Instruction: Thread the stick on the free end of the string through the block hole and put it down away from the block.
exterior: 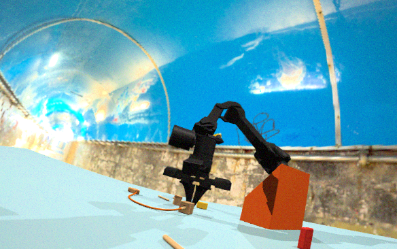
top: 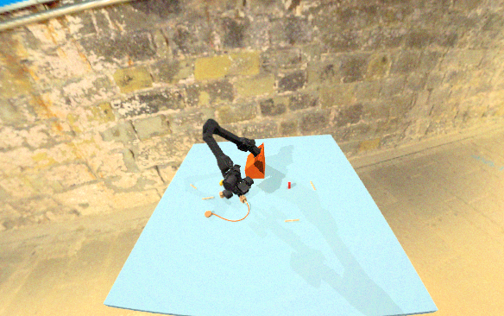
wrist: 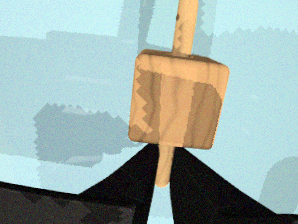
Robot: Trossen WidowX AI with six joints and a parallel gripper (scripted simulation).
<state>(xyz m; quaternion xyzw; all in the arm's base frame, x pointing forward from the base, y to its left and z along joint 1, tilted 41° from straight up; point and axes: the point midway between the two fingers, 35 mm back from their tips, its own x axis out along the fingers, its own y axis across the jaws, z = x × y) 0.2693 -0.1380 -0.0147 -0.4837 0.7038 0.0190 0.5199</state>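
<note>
My gripper tip is now 2 cm to the right of the wooden block and 2 cm short of it. From my gripper tip the other things lie so: round wooden button 17 cm to the right, 13 cm ahead; then yellow piece 15 cm to the right, 12 cm behind; then thin wooden stick 3 cm to the left, 3 cm ahead.
</note>
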